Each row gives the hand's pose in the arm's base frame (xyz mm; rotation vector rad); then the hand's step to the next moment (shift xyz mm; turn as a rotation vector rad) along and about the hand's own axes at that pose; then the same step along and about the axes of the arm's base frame.
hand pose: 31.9 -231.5 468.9 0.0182 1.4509 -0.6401
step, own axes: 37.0 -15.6 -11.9 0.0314 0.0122 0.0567
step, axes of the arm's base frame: -17.8 -23.0 -30.1 0.0562 -0.0241 -0.0248
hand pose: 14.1 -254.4 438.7 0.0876 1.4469 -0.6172
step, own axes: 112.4 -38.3 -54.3 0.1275 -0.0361 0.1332
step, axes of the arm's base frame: -65.8 -47.9 -102.1 0.1032 -0.1294 -0.0889
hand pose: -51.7 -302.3 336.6 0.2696 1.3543 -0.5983
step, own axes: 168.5 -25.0 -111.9 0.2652 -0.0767 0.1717
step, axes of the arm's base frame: -90.6 -4.6 -182.5 0.1262 -0.2164 -0.2072
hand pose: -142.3 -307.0 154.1 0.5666 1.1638 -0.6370
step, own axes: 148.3 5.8 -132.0 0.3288 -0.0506 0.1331
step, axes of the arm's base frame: -42.6 72.5 -179.9 0.1365 -0.1815 -0.2772
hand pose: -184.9 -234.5 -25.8 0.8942 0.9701 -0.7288
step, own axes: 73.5 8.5 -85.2 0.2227 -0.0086 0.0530
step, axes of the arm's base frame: 4.2 69.9 -88.5 0.1001 -0.0785 -0.1905
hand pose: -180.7 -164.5 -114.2 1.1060 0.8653 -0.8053
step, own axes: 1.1 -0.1 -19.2 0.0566 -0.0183 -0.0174
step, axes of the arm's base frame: -3.0 18.3 -5.1 0.0058 0.0057 -0.0614
